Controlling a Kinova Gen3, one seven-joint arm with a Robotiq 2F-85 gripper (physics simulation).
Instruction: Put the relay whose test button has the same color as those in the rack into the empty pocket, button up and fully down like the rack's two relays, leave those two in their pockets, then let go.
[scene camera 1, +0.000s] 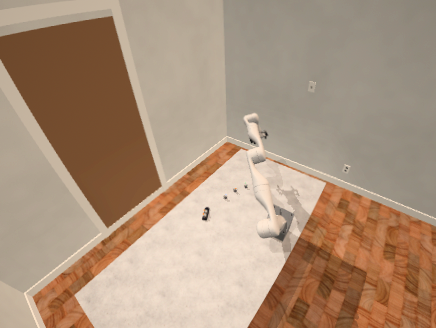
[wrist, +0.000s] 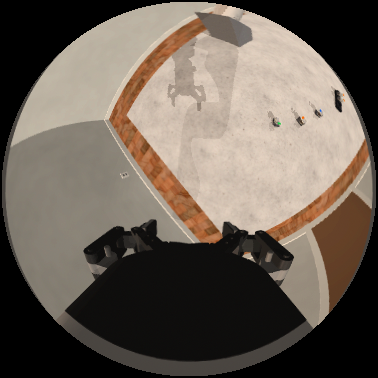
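Seen in the pictures: gripper, fingertip midpoint: (wrist: 189, 228); arm's base, origin of the base link: (scene camera 1: 278, 222).
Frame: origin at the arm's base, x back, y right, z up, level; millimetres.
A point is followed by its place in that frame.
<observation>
A small dark rack (scene camera 1: 205, 214) {z -80, x -468, y -180 mm} (wrist: 338, 101) lies on the pale mat; two orange spots show on it in the wrist view, and its pockets are too small to make out. Three small relays stand apart in a row beside it. The relay with a blue button (scene camera 1: 225, 197) {z -100, x -454, y 46 mm} (wrist: 318, 113) {z -94, x -462, y 66 mm} is nearest the rack, the relay with an orange button (scene camera 1: 235, 190) {z -100, x -430, y 151 mm} (wrist: 301, 120) {z -84, x -438, y 170 mm} is in the middle, and the relay with a green button (scene camera 1: 245, 186) {z -104, x -389, y 238 mm} (wrist: 276, 122) {z -81, x -394, y 259 mm} is farthest. My gripper (scene camera 1: 265, 134) {z 191, x -418, y 496 mm} (wrist: 189, 228) {z 191, x -418, y 496 mm} is open and empty, high up and well away from them.
The pale mat (scene camera 1: 175, 270) {z -124, x -371, y -591 mm} (wrist: 240, 175) {z -124, x -457, y 469 mm} lies on a wood floor (scene camera 1: 385, 235) (wrist: 162, 172). The arm's base (scene camera 1: 270, 227) {z 244, x 23, y -222 mm} stands on a grey plate (scene camera 1: 287, 231) {z -77, x 70, y 21 mm} (wrist: 227, 30) at the mat's edge. Walls meet in a corner behind the arm; a brown door (scene camera 1: 85, 120) (wrist: 347, 240) is at one side.
</observation>
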